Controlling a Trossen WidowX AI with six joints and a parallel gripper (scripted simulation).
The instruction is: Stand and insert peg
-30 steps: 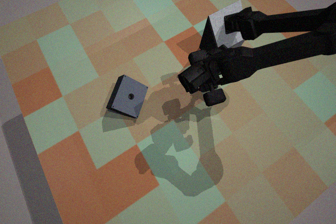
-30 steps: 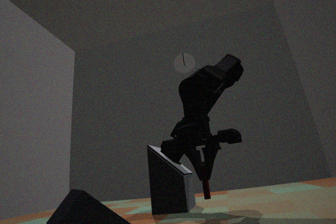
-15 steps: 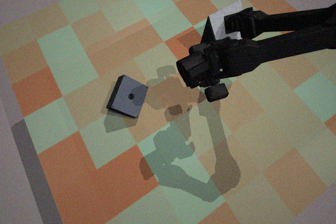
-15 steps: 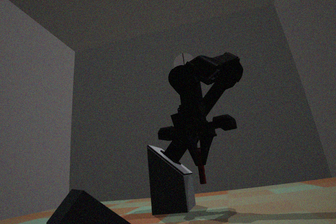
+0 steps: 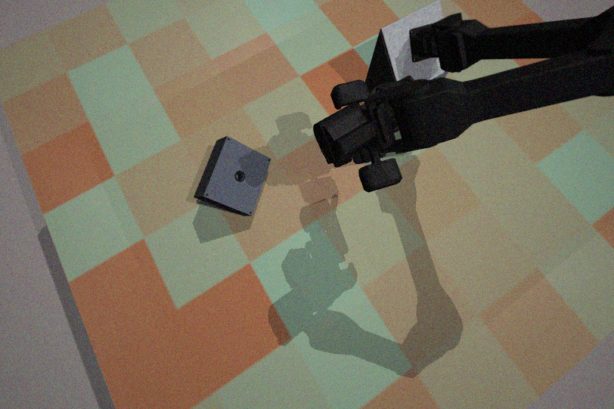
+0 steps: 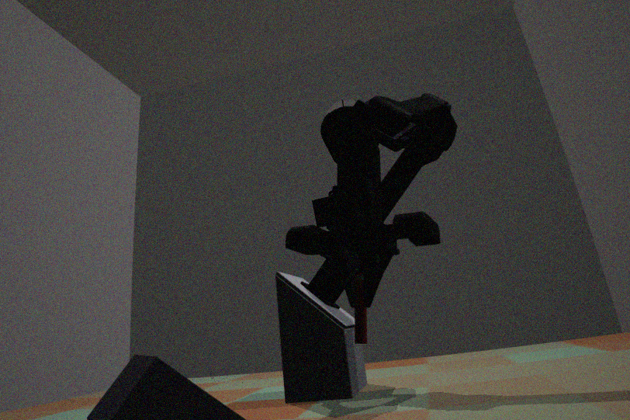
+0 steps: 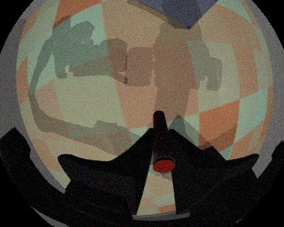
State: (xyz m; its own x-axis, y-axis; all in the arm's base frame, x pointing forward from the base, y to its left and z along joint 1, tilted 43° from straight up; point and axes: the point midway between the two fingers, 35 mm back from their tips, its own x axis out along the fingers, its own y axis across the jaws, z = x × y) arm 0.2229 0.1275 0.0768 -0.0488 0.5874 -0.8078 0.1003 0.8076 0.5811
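Right now the sloped panel is 230 mm ahead of my gripper tip, 80 mm below it and 70 mm to the right of it. Also, from my gripper tip: red peg (20 mm above).
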